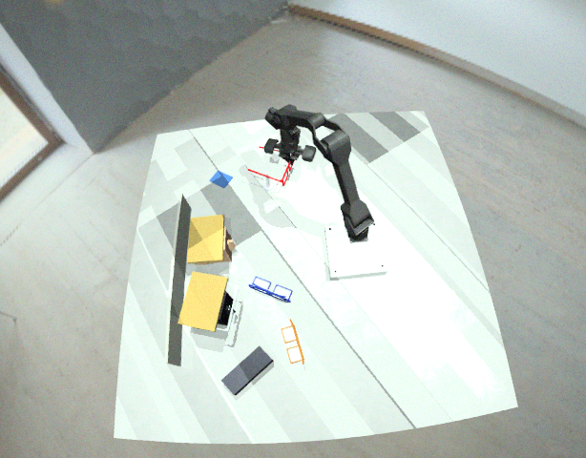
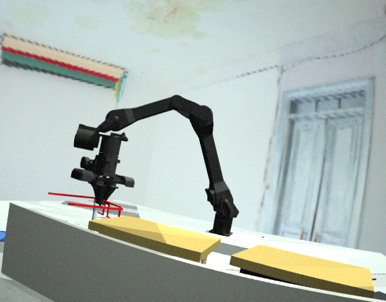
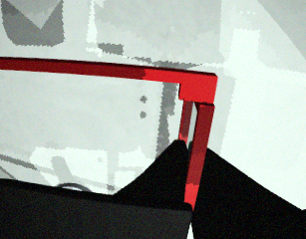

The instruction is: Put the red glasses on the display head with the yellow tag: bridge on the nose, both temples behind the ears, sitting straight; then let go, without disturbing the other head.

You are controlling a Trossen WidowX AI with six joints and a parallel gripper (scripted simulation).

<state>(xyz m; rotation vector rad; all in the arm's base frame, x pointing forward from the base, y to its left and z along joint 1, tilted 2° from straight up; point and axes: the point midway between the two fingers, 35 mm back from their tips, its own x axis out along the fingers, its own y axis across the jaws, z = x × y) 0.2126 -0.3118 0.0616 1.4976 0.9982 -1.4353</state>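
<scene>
Right now my gripper tip is 10 cm short of the grey stand, 6 cm to the right of it and 3 cm above it. Round my gripper tip: blue square: 29 cm ahead, 6 cm below; black display head: 54 cm to the left, 27 cm ahead; panel: 43 cm to the left, 40 cm ahead.
</scene>
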